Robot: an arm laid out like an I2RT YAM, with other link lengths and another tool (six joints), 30 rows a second.
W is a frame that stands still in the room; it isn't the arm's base.
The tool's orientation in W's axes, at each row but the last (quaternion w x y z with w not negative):
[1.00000, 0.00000, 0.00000, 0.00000]
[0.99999, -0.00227, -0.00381, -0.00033]
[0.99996, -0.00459, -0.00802, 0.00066]
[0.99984, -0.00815, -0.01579, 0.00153]
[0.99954, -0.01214, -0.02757, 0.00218]
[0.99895, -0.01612, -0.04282, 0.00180]
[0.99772, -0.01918, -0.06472, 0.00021]
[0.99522, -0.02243, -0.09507, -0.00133]
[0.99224, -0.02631, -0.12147, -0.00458]
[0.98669, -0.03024, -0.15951, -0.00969]
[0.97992, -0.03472, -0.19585, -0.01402]
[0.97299, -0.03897, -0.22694, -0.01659]
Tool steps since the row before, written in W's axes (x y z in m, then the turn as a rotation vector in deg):
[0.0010, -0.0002, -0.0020, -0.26, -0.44, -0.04]
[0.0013, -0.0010, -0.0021, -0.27, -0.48, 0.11]
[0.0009, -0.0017, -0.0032, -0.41, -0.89, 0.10]
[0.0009, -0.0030, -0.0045, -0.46, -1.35, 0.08]
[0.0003, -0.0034, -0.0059, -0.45, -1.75, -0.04]
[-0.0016, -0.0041, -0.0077, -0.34, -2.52, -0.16]
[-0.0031, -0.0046, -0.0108, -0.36, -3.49, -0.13]
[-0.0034, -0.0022, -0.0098, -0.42, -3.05, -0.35]
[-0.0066, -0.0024, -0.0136, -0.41, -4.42, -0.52]
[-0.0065, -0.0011, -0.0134, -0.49, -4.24, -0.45]
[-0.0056, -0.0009, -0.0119, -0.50, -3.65, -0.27]
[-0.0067, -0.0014, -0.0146, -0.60, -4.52, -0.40]
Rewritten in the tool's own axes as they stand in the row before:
[0.0010, -0.0002, -0.0020, -0.26, -0.44, -0.04]
[0.0013, -0.0010, -0.0021, -0.27, -0.48, 0.11]
[0.0008, -0.0017, -0.0032, -0.41, -0.89, 0.10]
[0.0007, -0.0029, -0.0046, -0.46, -1.35, 0.07]
[0.0000, -0.0033, -0.0060, -0.46, -1.75, -0.06]
[-0.0023, -0.0038, -0.0077, -0.36, -2.51, -0.21]
[-0.0045, -0.0042, -0.0105, -0.38, -3.48, -0.22]
[-0.0052, -0.0018, -0.0091, -0.48, -3.03, -0.40]
[-0.0097, -0.0018, -0.0117, -0.51, -4.39, -0.64]
[-0.0104, -0.0005, -0.0107, -0.57, -4.22, -0.54]
[-0.0097, -0.0004, -0.0089, -0.51, -3.64, -0.33]
[-0.0125, -0.0007, -0.0102, -0.65, -4.51, -0.47]

